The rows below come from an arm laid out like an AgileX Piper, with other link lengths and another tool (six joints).
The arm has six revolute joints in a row. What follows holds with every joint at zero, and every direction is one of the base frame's.
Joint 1 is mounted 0.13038 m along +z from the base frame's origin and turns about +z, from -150 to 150 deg.
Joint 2 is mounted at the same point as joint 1 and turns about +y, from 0 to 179.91 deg.
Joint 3 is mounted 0.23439 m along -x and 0.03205 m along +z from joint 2 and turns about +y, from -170 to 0 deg.
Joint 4 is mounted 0.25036 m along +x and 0.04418 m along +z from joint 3 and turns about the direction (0.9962, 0, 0.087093), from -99.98 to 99.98 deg.
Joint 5 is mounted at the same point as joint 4 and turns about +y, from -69.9 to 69.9 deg.
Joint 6 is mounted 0.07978 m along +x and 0.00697 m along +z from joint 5 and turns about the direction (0.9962, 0, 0.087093), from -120 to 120 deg.
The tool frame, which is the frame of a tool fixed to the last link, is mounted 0.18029 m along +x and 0.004 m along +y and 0.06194 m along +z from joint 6; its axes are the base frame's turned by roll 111.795, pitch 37.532 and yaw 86.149 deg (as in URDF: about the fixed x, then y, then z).
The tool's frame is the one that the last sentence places.
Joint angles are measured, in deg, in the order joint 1, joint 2, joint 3, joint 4, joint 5, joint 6. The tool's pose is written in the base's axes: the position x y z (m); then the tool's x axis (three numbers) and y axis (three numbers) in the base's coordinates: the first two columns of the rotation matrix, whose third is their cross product. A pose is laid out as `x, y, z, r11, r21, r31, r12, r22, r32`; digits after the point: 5 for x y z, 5 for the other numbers.
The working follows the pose.
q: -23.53, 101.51, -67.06, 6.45, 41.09, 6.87
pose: 0.41069, -0.16340, 0.01451, -0.04049, 0.99559, -0.08458, 0.98845, 0.02754, -0.14903
Where each joint sits with the arm in this pose, in the base's axes (m; each line is computed from the numbers above, not from the rounded line before):
joint 1: 0.0000 0.0000 0.1304
joint 2: 0.0000 0.0000 0.1304
joint 3: 0.0717 -0.0312 0.3537
joint 4: 0.2839 -0.1236 0.2485
joint 5: 0.2839 -0.1236 0.2485
joint 6: 0.3108 -0.1289 0.1732
the tool: 0.4107 -0.1634 0.0145

